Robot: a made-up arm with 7 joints.
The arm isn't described. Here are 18 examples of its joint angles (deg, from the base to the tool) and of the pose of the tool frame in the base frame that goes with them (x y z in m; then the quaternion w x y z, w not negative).
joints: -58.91 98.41 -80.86 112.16 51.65 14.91 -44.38
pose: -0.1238 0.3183 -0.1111 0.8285 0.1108 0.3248 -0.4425
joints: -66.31 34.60 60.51 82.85 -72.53 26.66 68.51
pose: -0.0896 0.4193 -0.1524 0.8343 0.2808 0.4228 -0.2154
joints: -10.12 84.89 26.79 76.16 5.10 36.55 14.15
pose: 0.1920 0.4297 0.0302 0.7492 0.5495 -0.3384 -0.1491
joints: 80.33 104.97 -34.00 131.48 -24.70 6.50 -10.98
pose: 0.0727 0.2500 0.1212 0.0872 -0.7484 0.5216 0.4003
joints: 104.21 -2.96 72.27 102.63 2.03 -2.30 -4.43
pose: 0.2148 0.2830 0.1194 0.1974 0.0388 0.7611 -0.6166
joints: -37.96 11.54 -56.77 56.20 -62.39 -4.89 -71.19
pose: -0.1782 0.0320 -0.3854 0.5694 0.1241 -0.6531 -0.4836
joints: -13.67 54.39 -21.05 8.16 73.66 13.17 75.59
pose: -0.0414 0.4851 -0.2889 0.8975 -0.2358 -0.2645 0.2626
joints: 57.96 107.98 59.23 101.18 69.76 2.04 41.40
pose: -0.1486 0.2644 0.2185 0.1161 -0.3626 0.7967 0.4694
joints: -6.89 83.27 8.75 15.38 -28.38 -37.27 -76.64
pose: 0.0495 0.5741 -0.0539 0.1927 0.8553 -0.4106 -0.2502
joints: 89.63 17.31 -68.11 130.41 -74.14 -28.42 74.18
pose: 0.1753 -0.0044 0.0591 0.3226 -0.6543 0.1766 0.6608
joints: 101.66 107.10 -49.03 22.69 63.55 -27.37 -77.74
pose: -0.0883 0.5650 0.0365 0.2261 -0.5302 0.3012 -0.7596
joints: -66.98 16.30 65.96 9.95 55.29 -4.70 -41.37
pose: -0.4120 0.2656 -0.1913 0.2900 0.7066 0.2931 0.5750
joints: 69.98 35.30 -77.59 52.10 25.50 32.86 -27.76
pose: 0.4110 0.1982 -0.1115 0.6868 0.4858 -0.4835 -0.2420
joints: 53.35 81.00 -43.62 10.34 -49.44 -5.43 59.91
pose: 0.0978 0.5705 -0.0384 0.8895 0.2454 0.2689 -0.2761
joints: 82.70 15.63 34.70 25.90 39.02 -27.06 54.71
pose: 0.4395 0.2740 0.0205 0.0984 -0.2420 -0.9600 0.1011
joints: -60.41 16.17 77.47 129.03 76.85 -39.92 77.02
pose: -0.0608 0.2915 -0.0756 0.3501 0.0194 -0.8268 -0.4398
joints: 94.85 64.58 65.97 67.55 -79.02 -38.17 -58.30
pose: -0.0160 0.4954 0.0787 0.3488 -0.7937 0.2309 -0.4417
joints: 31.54 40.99 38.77 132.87 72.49 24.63 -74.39
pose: 0.1211 0.2566 0.0343 0.2883 0.0294 -0.8072 0.5143
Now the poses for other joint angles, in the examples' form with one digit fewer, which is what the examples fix.
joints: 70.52 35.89 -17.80 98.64 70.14 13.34 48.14
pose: 0.287 0.188 0.110 0.185 -0.421 -0.746 -0.482
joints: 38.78 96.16 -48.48 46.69 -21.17 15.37 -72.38
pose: 0.123 0.527 0.010 0.042 0.939 -0.190 -0.283
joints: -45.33 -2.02 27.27 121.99 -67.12 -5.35 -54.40
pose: -0.005 0.175 -0.229 0.341 0.744 -0.545 -0.182
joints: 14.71 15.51 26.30 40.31 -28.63 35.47 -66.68
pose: 0.221 0.273 -0.359 0.636 0.757 -0.074 0.128
